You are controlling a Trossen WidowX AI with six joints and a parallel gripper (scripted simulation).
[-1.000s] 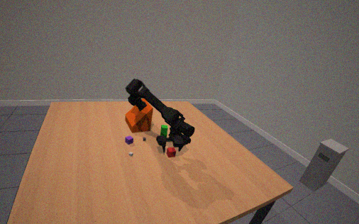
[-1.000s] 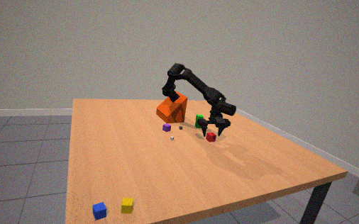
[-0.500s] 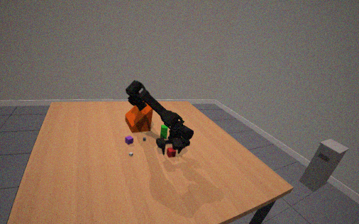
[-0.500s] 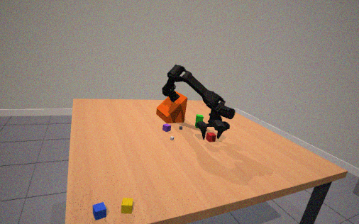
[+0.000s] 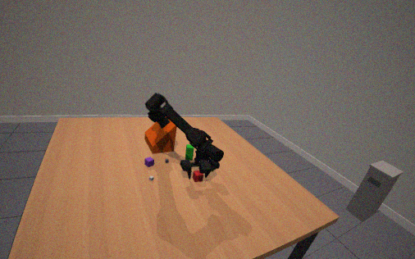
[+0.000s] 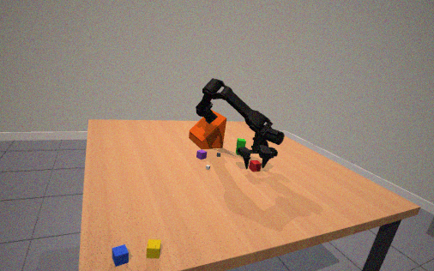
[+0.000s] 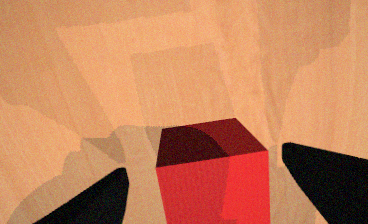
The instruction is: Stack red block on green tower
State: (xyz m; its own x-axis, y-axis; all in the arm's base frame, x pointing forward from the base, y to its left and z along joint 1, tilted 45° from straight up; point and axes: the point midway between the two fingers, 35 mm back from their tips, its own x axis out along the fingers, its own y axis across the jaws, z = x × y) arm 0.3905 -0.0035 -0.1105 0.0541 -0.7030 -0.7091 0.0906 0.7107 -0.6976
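Right now the red block is 1 cm above my gripper tip. Also, from my gripper tip: blue cube 64 cm to the right, 39 cm ahead, 1 cm above; then yellow cube 56 cm to the right, 39 cm ahead, 1 cm above; then purple cube 21 cm to the right, 17 cm behind, 1 cm above.
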